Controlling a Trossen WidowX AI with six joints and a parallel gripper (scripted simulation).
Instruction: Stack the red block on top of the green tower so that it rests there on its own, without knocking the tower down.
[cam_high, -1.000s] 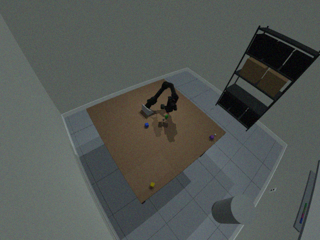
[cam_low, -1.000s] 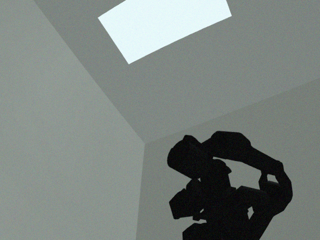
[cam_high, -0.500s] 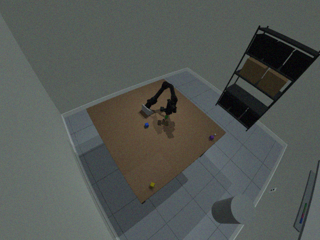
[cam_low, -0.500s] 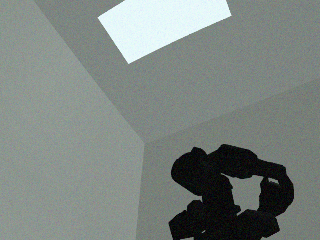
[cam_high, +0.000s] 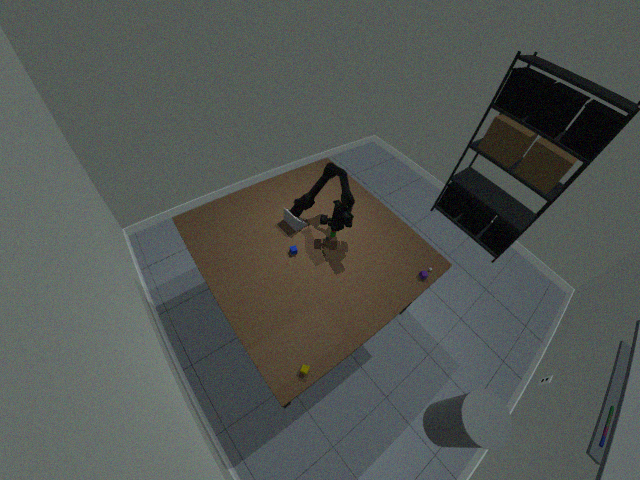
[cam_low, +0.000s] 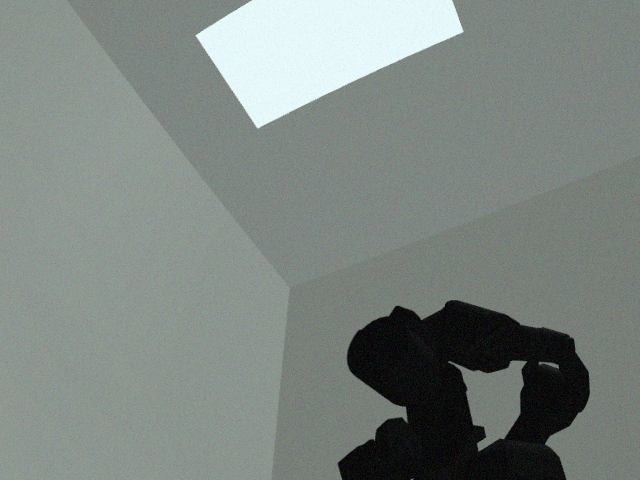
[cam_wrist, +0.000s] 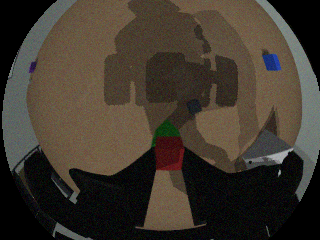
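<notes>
My gripper tip is right at the red block. Round my gripper tip: blue block (2 cm behind, 28 cm to the right, 4 cm below); then yellow block (56 cm ahead, 60 cm to the right, 4 cm below); then purple block (54 cm ahead, 28 cm to the left, 4 cm below).
</notes>
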